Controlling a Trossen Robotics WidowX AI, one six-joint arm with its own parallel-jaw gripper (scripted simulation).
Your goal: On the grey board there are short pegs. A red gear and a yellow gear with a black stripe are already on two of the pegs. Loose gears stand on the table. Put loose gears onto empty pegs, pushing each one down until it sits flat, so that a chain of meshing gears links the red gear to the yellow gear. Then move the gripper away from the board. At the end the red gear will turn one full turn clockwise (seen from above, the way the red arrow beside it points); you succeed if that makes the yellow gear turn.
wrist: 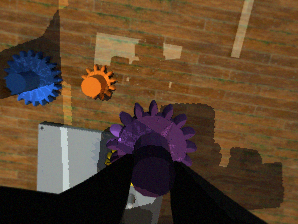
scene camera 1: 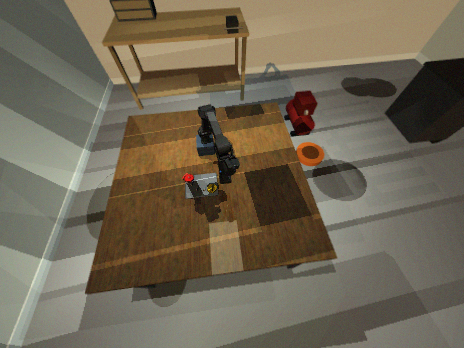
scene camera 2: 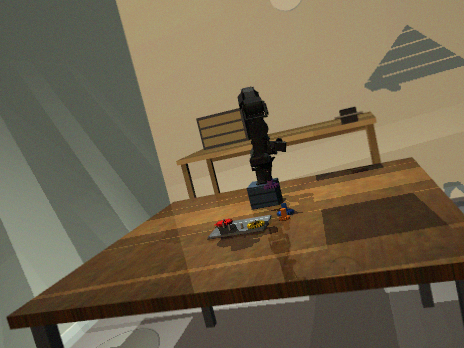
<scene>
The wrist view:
my gripper: 152,166
blue gear: 35,79
orange gear: 98,82
</scene>
